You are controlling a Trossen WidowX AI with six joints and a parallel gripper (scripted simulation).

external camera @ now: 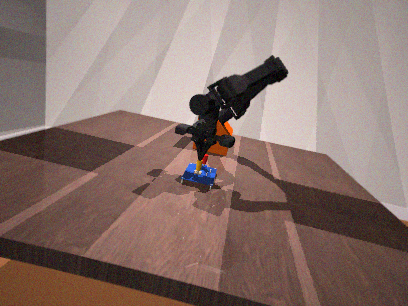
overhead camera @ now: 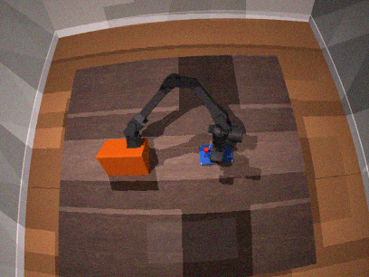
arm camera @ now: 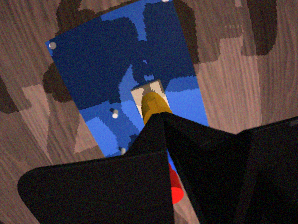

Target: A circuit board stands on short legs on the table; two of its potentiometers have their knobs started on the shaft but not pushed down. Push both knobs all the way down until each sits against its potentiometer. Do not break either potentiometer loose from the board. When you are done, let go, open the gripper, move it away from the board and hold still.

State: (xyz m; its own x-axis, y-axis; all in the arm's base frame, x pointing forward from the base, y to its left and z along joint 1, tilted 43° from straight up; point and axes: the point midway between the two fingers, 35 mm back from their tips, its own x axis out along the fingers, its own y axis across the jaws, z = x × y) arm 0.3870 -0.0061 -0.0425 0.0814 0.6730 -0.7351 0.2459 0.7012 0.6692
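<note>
The yellow knob lies 10 mm below my gripper tip. Round my gripper tip: red knob (50 mm behind, 10 mm to the left, 10 mm below).
</note>
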